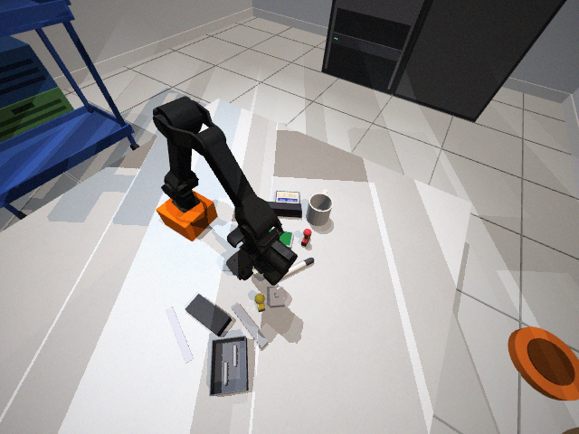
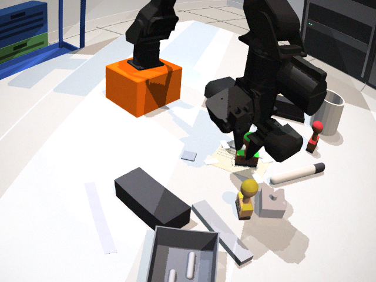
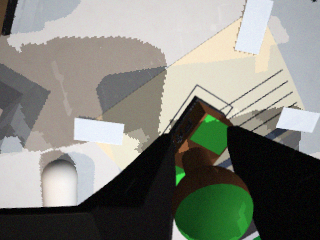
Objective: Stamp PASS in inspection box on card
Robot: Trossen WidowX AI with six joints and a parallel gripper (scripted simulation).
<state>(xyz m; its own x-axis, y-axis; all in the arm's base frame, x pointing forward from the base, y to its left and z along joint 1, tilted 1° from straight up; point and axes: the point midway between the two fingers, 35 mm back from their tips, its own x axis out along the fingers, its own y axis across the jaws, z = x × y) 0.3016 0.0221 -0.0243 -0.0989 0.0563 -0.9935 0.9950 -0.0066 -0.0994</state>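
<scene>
The card lies 1 cm behind my gripper tip and 2 cm below it. From my gripper tip the other things lie so: yellow stamp: 9 cm ahead, 7 cm to the right; grey block: 11 cm ahead, 3 cm to the right, 1 cm below; green stamp: 1 cm to the left.
</scene>
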